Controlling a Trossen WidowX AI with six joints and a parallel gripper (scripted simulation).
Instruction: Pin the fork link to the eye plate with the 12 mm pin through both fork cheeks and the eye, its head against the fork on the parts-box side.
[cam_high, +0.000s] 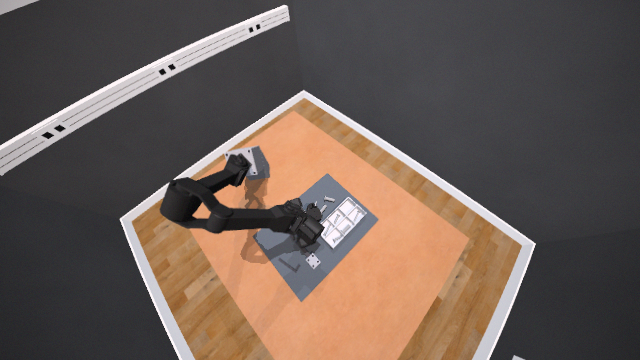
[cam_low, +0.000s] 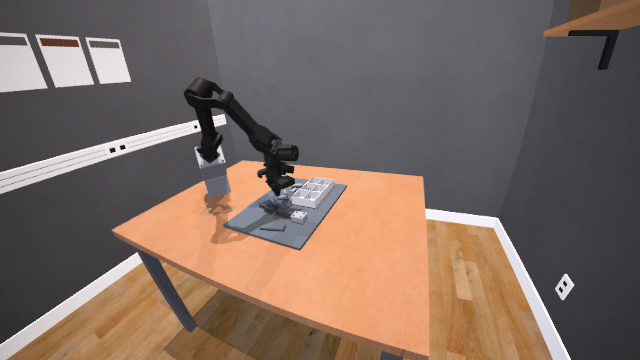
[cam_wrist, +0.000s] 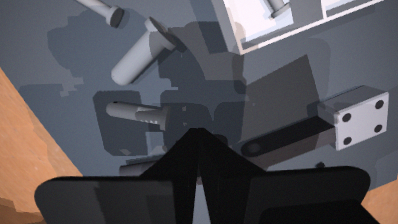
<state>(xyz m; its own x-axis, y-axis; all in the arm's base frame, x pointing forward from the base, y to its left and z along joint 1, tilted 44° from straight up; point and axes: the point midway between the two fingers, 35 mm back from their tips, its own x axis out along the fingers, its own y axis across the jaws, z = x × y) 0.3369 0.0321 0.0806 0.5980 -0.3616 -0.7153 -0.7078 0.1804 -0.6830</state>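
My gripper is now 30 mm past the dark fork link, 40 mm to the left of it and 70 mm above it. Also, from my hand: grey mat: 40 mm ahead, 40 mm to the left, 90 mm below; then thick headed pin: 10 mm behind, 60 mm to the left, 70 mm below; then dark flat bar: 40 mm ahead, 60 mm to the right, 70 mm below.
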